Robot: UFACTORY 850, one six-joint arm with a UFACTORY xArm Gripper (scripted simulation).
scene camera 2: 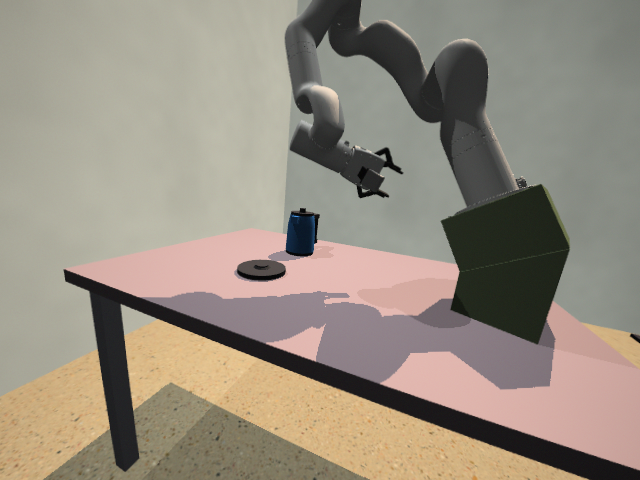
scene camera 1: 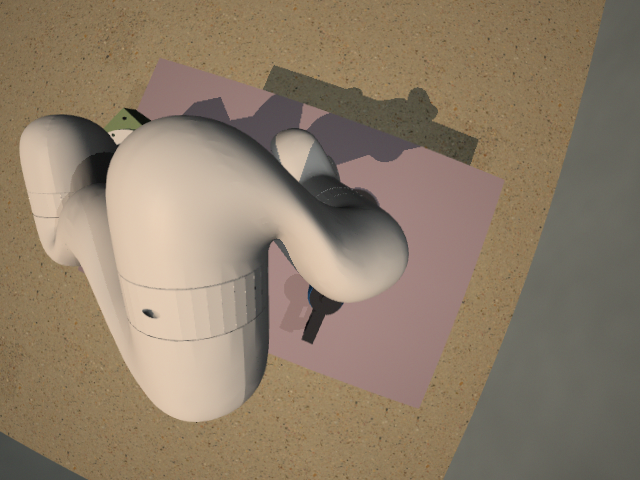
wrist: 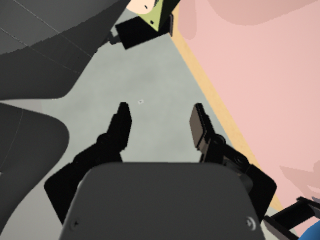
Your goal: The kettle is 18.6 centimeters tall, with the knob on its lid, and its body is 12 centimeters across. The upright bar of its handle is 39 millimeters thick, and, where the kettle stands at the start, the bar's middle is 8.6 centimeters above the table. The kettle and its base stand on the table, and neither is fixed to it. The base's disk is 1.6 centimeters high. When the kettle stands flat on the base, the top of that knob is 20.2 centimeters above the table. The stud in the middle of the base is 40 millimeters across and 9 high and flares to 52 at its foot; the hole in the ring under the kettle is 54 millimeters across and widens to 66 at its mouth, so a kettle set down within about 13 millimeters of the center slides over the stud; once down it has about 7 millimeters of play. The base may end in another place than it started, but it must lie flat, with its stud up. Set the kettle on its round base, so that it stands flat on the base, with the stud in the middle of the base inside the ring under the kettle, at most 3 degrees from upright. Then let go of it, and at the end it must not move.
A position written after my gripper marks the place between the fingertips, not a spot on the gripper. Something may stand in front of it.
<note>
In view: my gripper (scene camera 2: 394, 184), a blue kettle (scene camera 2: 302, 228) and a round black base (scene camera 2: 253, 269).
The blue kettle is seen too in scene camera 1 (scene camera 1: 319, 302). My gripper is seen too in the wrist view (wrist: 160, 112). The wrist view does not show the round black base: it is out of frame.
</note>
